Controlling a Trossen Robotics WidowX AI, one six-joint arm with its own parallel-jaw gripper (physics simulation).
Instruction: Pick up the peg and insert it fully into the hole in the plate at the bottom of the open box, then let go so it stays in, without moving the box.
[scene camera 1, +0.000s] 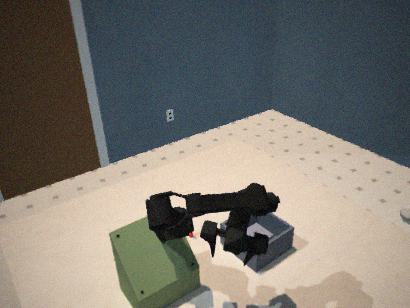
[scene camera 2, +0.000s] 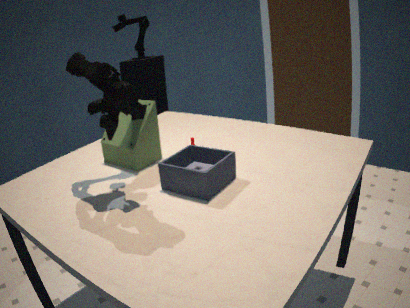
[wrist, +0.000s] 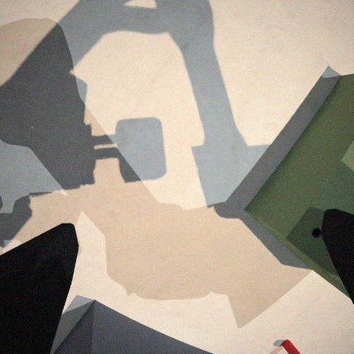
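Pixels of known places: gripper, fingertip midpoint: (scene camera 1: 228, 260) (scene camera 2: 111, 133); arm's base, origin of the base link: (scene camera 2: 139, 112).
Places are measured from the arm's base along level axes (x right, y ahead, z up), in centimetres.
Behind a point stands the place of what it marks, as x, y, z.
The red peg (scene camera 1: 191, 234) @[-8.7, 18.2, -19.3] (scene camera 2: 192, 141) @[-8.8, 18.7, -14.0] (wrist: 290, 347) stands upright on the table behind the box in the second scene view; part of it shows at the bottom edge of the wrist view. The open dark grey box (scene camera 1: 277, 250) @[21.4, 32.5, -17.0] (scene camera 2: 185, 180) @[21.4, 32.8, -15.0] (wrist: 130, 330) holds a pale plate (scene camera 1: 260, 229) @[11.4, 35.1, -15.0] (scene camera 2: 205, 166) @[9.7, 34.0, -15.0] at its bottom, with a dark hole visible in the second scene view. My gripper (scene camera 1: 230, 260) @[23.3, 5.0, -0.8] (wrist: 203, 231) is open and empty, raised above the table, apart from the peg. In the first scene view it hangs in front of part of the box.
A green, slanted-sided block (scene camera 1: 155, 265) @[5.2, -8.1, -6.3] (scene camera 2: 145, 145) @[4.9, 5.1, -12.0] (wrist: 300, 175) stands beside the box, close to my arm. The table (scene camera 1: 75, 250) @[-34.6, -17.7, -20.8] (scene camera 2: 280, 200) @[14.8, 62.7, -20.8] carries the arm's shadows. A black pedestal (scene camera 2: 142, 80) with another arm-like form stands behind the table.
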